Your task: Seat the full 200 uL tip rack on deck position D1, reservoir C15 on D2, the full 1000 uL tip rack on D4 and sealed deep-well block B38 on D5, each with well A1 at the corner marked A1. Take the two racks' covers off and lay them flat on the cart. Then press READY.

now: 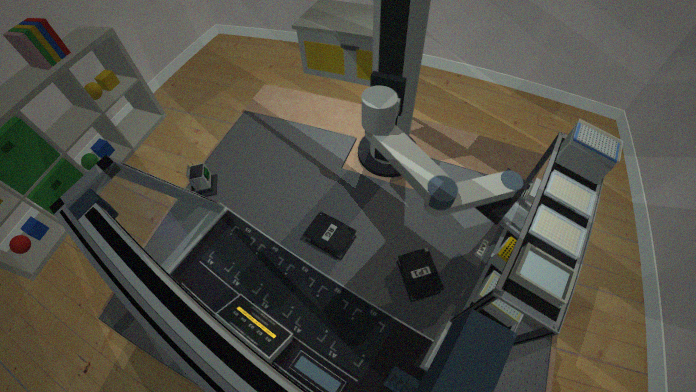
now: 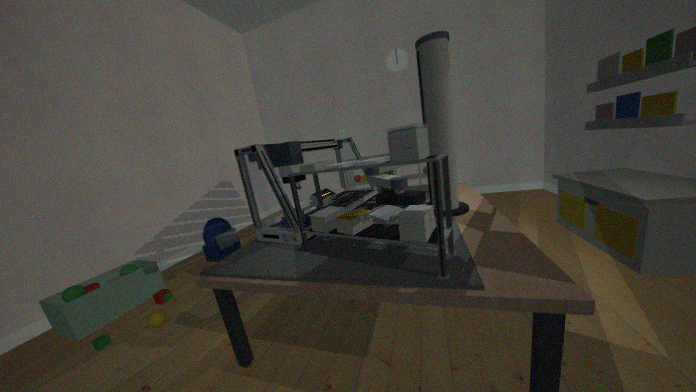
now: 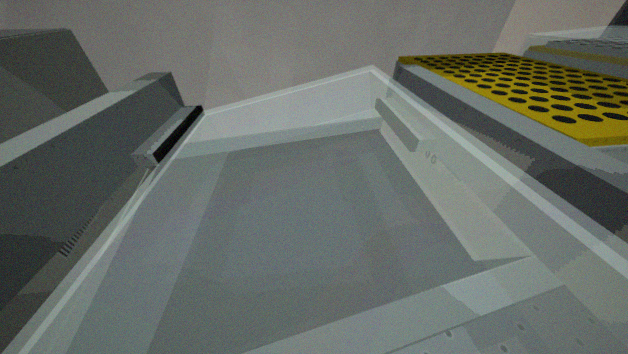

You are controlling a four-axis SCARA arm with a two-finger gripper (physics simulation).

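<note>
My gripper (image 3: 290,90) is shut on a clear rack cover (image 3: 295,97) (image 2: 386,214), whose walls stand between the fingers. It is at the cart's lower shelf, beside a yellow-topped tip rack (image 3: 530,92) (image 1: 507,248) (image 2: 354,215). Whether the cover touches the shelf I cannot tell. A tall white box (image 2: 416,222) stands on the lower shelf. On the top shelf are a blue-edged tip rack (image 1: 597,142) (image 2: 408,145), two pale plates (image 1: 571,192) (image 1: 557,230) and a reservoir (image 1: 545,272). The dark deck (image 1: 300,295) has corner marks and A1 labels. The READY key is not readable.
The cart's frame (image 2: 441,225) has upright posts close to the arm (image 1: 485,190). Pale-topped plates (image 1: 505,307) are low at its near end. Black pads marked RG (image 1: 330,235) and LP1 (image 1: 420,275) lie on the mat. A panel with a yellow strip (image 1: 256,322) is beside the deck.
</note>
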